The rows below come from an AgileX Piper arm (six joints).
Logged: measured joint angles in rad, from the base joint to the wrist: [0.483, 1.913, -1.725, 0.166, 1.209, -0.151]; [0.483, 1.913, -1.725, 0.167, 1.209, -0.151]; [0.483, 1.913, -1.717, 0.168, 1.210, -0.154]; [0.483, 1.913, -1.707, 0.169, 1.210, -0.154]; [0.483, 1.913, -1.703, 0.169, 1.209, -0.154]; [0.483, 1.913, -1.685, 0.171, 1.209, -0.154]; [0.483, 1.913, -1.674, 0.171, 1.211, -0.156]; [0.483, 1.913, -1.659, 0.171, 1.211, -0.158]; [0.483, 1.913, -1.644, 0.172, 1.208, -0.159]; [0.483, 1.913, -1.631, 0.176, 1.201, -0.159]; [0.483, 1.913, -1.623, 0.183, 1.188, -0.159]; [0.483, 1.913, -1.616, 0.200, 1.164, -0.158]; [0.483, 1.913, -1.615, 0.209, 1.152, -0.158]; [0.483, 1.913, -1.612, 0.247, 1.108, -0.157]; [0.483, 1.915, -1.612, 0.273, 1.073, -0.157]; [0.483, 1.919, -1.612, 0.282, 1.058, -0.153]
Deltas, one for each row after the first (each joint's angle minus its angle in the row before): [0.000, 0.000, 0.000, 0.001, 0.000, 0.000]; [0.000, 0.000, 0.008, 0.001, 0.001, -0.003]; [0.000, 0.000, 0.010, 0.001, 0.000, 0.000]; [0.000, 0.000, 0.004, 0.000, -0.001, 0.000]; [0.000, 0.000, 0.018, 0.002, 0.000, 0.000]; [0.000, 0.000, 0.011, 0.000, 0.002, -0.002]; [0.000, 0.000, 0.015, 0.000, 0.000, -0.002]; [0.000, 0.000, 0.015, 0.001, -0.003, -0.001]; [0.000, 0.000, 0.013, 0.004, -0.007, 0.000]; [0.000, 0.000, 0.008, 0.007, -0.013, 0.000]; [0.000, 0.000, 0.007, 0.017, -0.024, 0.001]; [0.000, 0.000, 0.001, 0.009, -0.012, 0.000]; [0.000, 0.000, 0.003, 0.038, -0.044, 0.001]; [0.000, 0.002, 0.000, 0.026, -0.035, 0.000]; [0.000, 0.004, 0.000, 0.009, -0.015, 0.004]
